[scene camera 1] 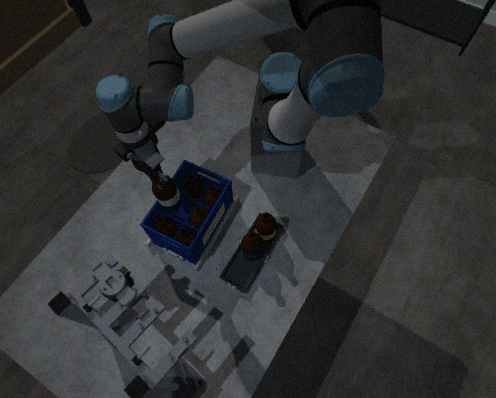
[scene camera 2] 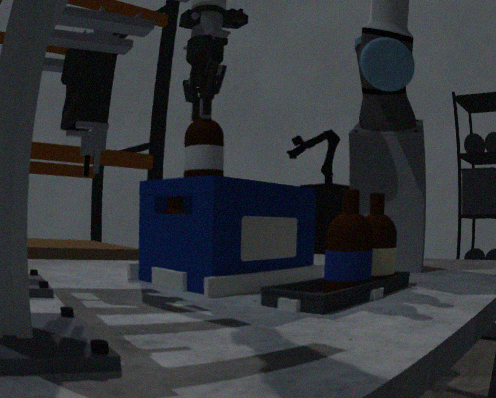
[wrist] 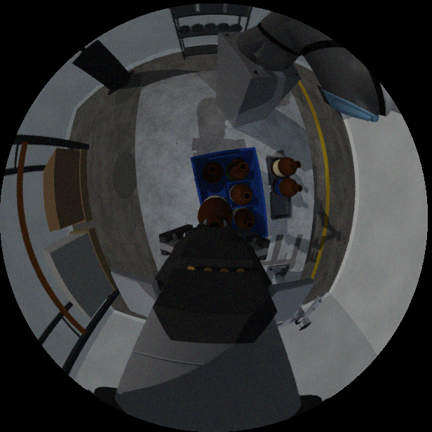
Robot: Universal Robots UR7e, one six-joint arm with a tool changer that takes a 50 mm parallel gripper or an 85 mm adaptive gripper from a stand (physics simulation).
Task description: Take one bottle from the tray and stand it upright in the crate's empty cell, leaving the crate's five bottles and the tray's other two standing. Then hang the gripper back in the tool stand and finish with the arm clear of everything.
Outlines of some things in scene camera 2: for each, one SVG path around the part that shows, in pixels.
A cream-labelled bottle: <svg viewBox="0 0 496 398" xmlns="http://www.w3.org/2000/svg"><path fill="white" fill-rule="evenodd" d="M384 193L370 193L370 214L366 216L373 229L370 282L392 277L395 273L397 231L393 221L384 215Z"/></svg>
A white-labelled bottle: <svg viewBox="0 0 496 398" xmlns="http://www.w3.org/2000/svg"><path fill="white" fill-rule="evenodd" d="M199 102L198 120L192 122L185 132L184 177L224 176L223 130L211 118L202 119L199 117Z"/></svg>
